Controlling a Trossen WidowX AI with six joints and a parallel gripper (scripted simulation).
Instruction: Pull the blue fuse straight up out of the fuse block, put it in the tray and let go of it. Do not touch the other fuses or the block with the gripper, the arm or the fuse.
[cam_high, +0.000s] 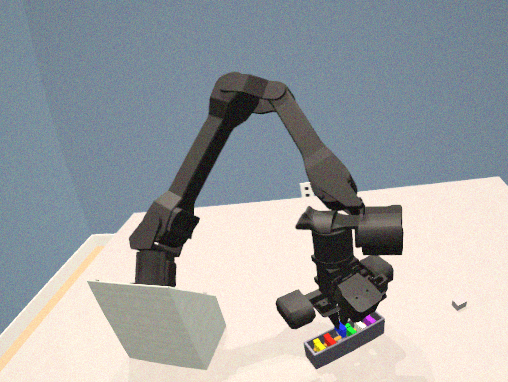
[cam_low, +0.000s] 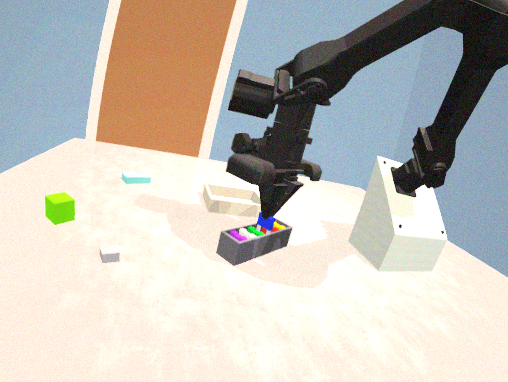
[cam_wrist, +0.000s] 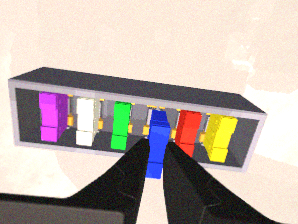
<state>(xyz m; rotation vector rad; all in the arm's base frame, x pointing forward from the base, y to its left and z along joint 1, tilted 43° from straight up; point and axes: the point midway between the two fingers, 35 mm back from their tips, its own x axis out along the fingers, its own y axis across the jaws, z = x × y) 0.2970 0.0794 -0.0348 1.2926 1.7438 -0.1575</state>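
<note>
The beige tray is 2 cm ahead of my gripper tip, 19 cm to the right of it and 6 cm below it. Also, from my gripper tip: blue fuse (1 cm below); then light blue flat block (26 cm ahead, 25 cm to the right, 5 cm below).
</note>
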